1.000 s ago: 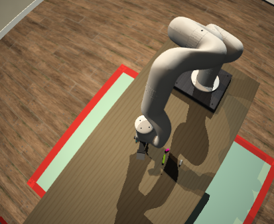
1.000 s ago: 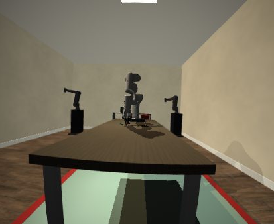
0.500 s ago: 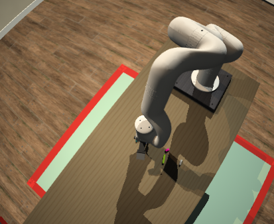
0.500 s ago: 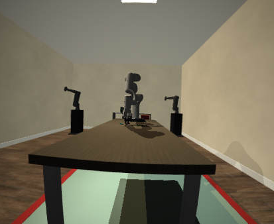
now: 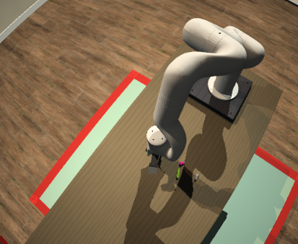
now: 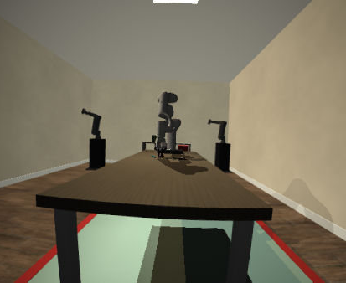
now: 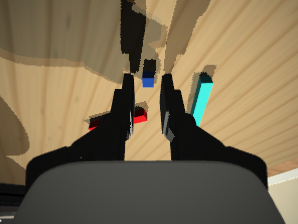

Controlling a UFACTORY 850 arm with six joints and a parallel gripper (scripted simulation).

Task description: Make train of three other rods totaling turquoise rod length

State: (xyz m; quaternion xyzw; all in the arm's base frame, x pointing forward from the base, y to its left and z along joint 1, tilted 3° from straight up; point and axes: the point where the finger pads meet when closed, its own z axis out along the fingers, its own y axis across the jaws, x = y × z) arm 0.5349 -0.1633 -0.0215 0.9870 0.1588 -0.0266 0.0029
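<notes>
Right now the blue rod is 30 mm below my hand. From my hand the other things lie so: turquoise rod 70 mm to the right, 30 mm below, 30 mm behind; then red rod 70 mm behind, 30 mm below, 10 mm to the left; then magenta rod 130 mm to the left, 30 mm below, 20 mm behind.
</notes>
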